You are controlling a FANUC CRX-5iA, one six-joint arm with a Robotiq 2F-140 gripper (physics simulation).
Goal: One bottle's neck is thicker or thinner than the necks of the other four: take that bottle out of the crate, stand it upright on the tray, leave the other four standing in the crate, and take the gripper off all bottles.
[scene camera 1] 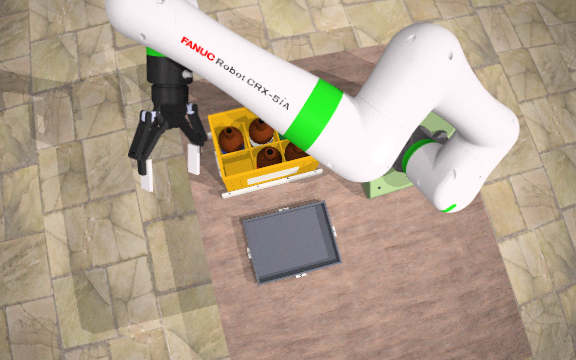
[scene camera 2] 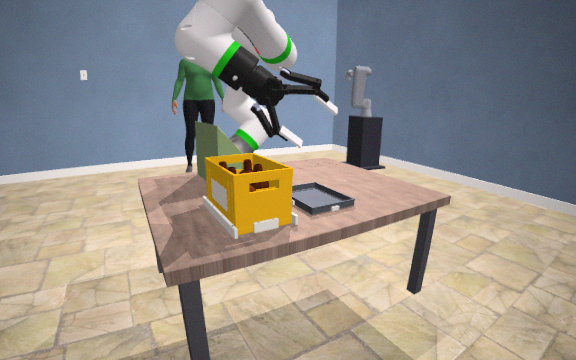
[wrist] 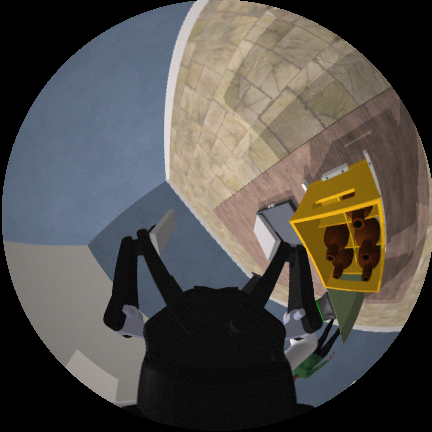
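Pixels of known places: gripper, fingertip midpoint: (scene camera 1: 171, 180) (scene camera 2: 318, 128) (wrist: 215, 220); arm's base, origin of the base link: (scene camera 1: 410, 148) (scene camera 2: 235, 152) (wrist: 332, 304).
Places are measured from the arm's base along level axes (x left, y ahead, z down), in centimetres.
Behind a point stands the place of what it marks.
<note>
The yellow crate (scene camera 1: 231, 181) {z -0.9, x 3.7, y 51.9 cm} (scene camera 2: 265, 212) {z 7.8, x -5.0, y 54.9 cm} (wrist: 364, 177) {z 3.5, x -12.6, y 55.9 cm} stands on the table. Five brown bottles stand in it in the wrist view, among them one bottle (wrist: 336, 236) {z 1.4, x -3.6, y 43.4 cm} beside another (wrist: 369, 250) {z -2.4, x -12.5, y 43.0 cm}. Scene camera 1 shows a bottle (scene camera 1: 230, 140) {z 0.3, x -8.4, y 51.0 cm} at the back left, one (scene camera 1: 261, 132) {z 0.5, x -9.8, y 42.1 cm} right of it and one (scene camera 1: 269, 157) {z -2.8, x -1.2, y 41.0 cm} in front; the front-left compartment is empty. The arm partly hides the crate there. I cannot tell which neck differs. The grey tray (scene camera 1: 290, 245) {z 12.5, x 21.9, y 37.4 cm} (scene camera 2: 320, 196) {z 12.5, x 24.6, y 36.0 cm} (wrist: 282, 220) {z 12.5, x 21.2, y 41.2 cm} is empty. My gripper (scene camera 1: 170, 167) (scene camera 2: 308, 120) (wrist: 215, 220) {z -17.0, x 5.8, y 64.4 cm} is open and empty, tilted, high above and off the crate's side.
White strips (scene camera 1: 272, 184) {z 10.4, x 3.3, y 40.4 cm} (scene camera 2: 220, 218) {z 11.2, x -16.8, y 46.8 cm} lie along the crate's foot. The green base mount (scene camera 1: 382, 187) {z 8.3, x 8.9, y 7.7 cm} (scene camera 2: 206, 145) {z -4.1, x -13.0, y 0.0 cm} (wrist: 347, 312) {z -6.7, x -10.0, y 14.6 cm} stands behind the crate in scene camera 2. The arm (scene camera 1: 240, 70) {z -48.6, x -1.4, y 46.4 cm} reaches over the crate. A person (scene camera 2: 199, 90) stands beyond the table, and a dark pedestal (scene camera 2: 365, 142) carries another robot.
</note>
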